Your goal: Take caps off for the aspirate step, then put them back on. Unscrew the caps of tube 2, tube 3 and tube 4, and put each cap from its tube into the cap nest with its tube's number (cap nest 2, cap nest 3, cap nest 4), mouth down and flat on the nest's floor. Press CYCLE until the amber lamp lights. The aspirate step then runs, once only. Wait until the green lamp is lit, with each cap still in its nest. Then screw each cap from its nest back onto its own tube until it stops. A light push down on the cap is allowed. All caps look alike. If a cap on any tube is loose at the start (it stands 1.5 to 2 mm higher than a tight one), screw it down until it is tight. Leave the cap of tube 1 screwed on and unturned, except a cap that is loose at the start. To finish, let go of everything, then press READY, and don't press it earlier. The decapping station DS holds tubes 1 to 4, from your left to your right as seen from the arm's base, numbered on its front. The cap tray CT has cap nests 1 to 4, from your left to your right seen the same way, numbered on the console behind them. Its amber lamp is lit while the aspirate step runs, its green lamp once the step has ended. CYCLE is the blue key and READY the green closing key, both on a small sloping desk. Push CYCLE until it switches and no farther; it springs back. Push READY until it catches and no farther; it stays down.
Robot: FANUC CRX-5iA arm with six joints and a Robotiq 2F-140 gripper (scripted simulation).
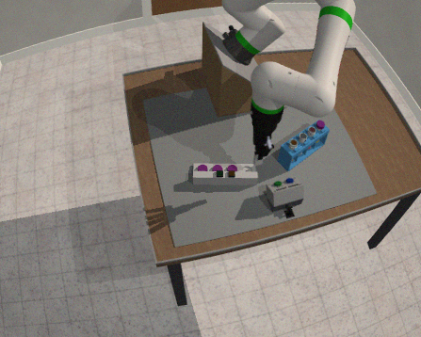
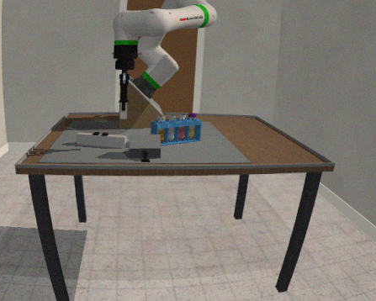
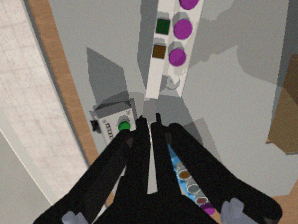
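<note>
My hand is 11 cm to the right of the blue key, 9 cm above it and 5 cm short of it. The rest, counted from my hand: green key (9 cm below, 7 cm to the left, 5 cm ahead); then sloping key desk (10 cm below, 9 cm to the left, 7 cm ahead).
</note>
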